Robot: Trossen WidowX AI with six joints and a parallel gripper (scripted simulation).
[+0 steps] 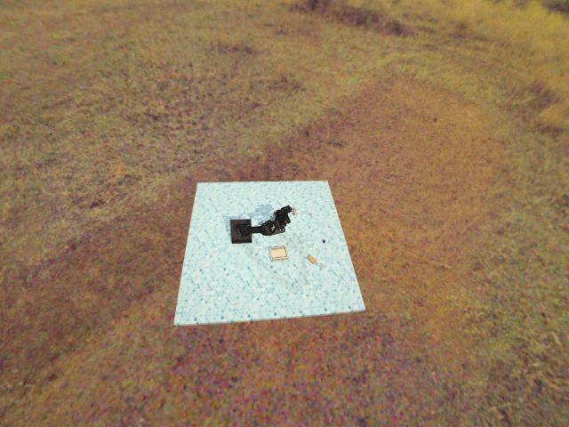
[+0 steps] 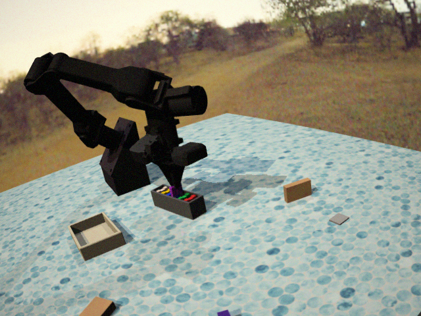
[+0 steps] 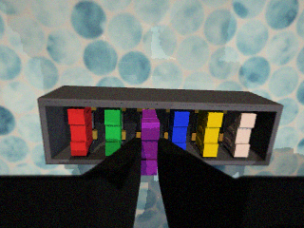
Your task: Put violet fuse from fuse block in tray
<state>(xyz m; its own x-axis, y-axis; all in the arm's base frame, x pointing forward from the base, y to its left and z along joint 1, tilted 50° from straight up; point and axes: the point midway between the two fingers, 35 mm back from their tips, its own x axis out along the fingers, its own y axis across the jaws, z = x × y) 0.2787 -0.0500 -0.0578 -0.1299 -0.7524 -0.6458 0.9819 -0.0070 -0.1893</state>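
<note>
Now: the blue fuse 3 cm below my gripper tip and 2 cm behind it. Round my gripper tip: violet fuse 1 cm below; yellow fuse 4 cm behind, 3 cm below; green fuse 3 cm below, 2 cm ahead.
</note>
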